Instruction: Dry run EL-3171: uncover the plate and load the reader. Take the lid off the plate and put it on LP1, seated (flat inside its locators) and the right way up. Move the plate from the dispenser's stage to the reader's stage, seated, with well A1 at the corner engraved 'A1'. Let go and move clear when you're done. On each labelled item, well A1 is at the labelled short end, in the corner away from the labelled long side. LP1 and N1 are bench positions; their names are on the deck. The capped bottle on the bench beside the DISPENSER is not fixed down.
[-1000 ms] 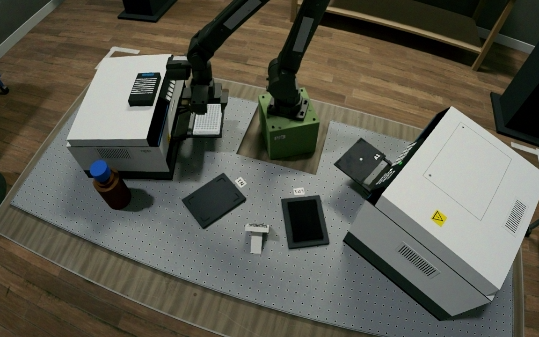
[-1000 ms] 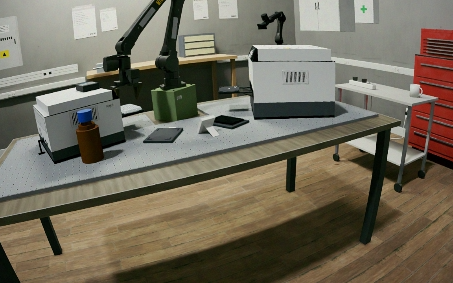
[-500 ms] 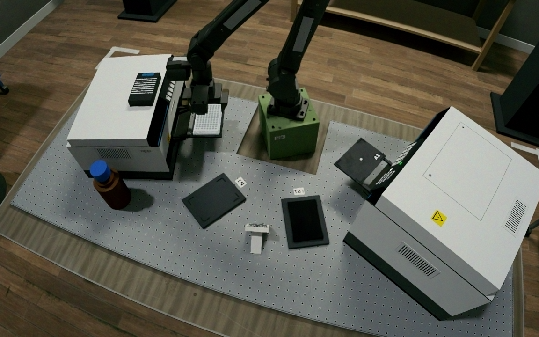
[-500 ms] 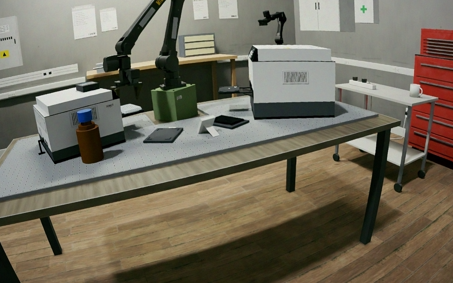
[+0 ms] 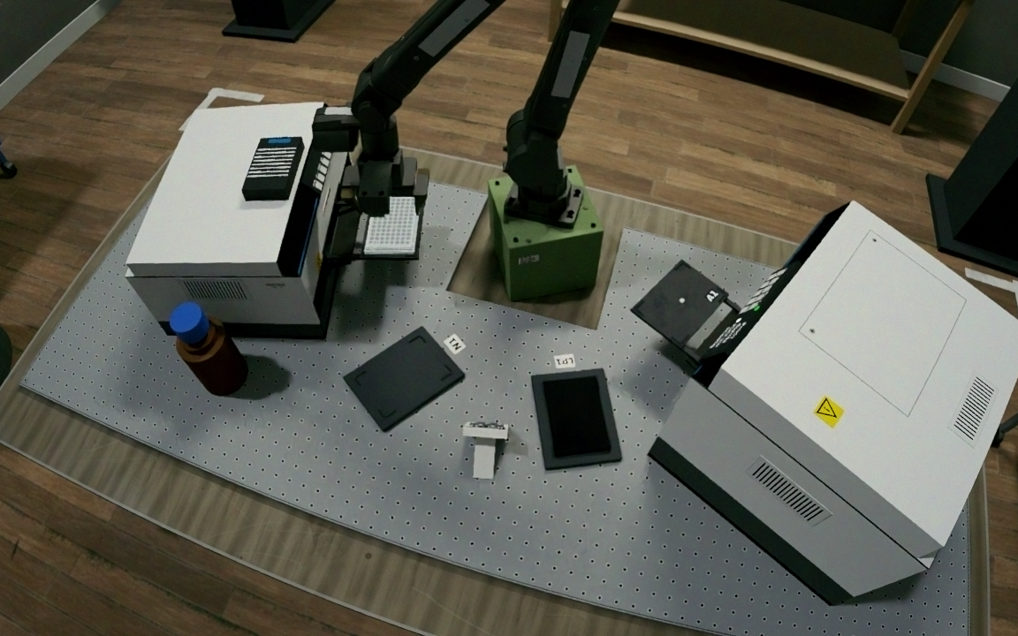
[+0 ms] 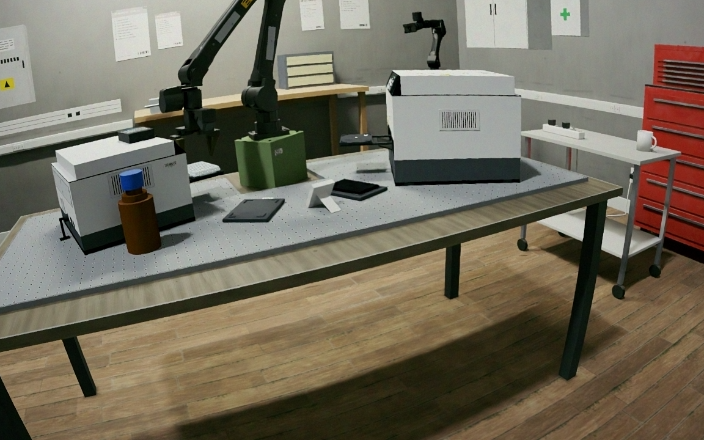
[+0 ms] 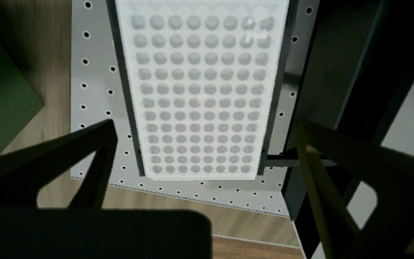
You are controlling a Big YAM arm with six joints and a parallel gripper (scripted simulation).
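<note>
Now: hand 4 cm above the well plate. The rest, counted from my hand: brown capped bottle: 33 cm ahead, 20 cm to the right, 1 cm below; dark lid: 22 cm ahead, 39 cm to the left, 11 cm below; N1 nest: 23 cm ahead, 11 cm to the left, 12 cm below.
</note>
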